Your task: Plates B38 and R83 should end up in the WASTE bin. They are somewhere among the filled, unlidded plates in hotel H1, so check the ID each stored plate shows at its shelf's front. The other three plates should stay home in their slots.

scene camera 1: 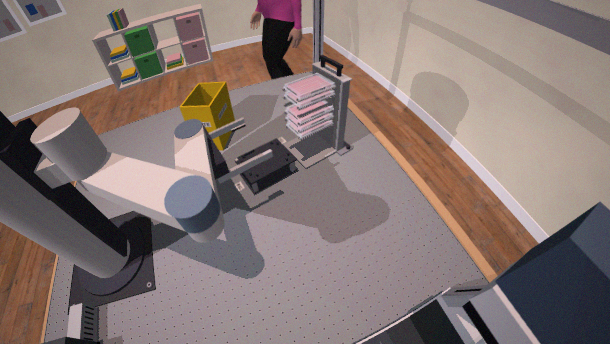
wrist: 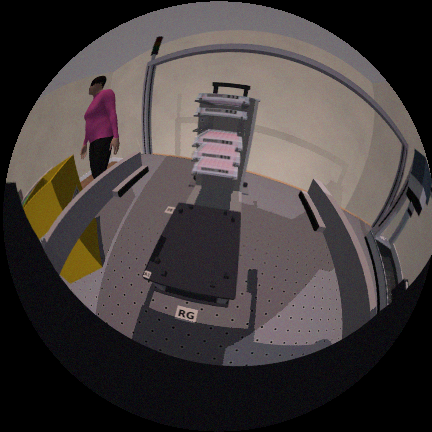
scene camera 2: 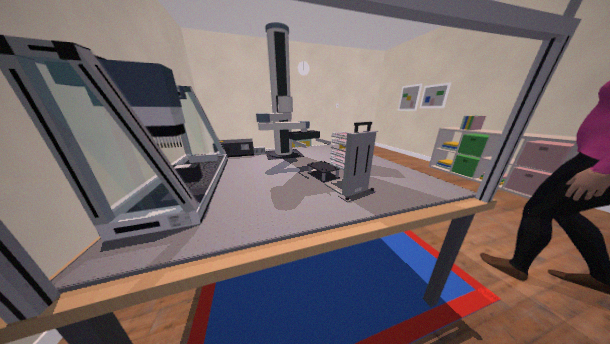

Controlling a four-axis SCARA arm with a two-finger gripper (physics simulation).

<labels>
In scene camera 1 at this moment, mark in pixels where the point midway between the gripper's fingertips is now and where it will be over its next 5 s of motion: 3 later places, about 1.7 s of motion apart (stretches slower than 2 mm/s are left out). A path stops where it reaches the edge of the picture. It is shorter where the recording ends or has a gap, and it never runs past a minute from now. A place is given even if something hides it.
My gripper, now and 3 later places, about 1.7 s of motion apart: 256,135; 275,127; 313,112; 305,113
</labels>
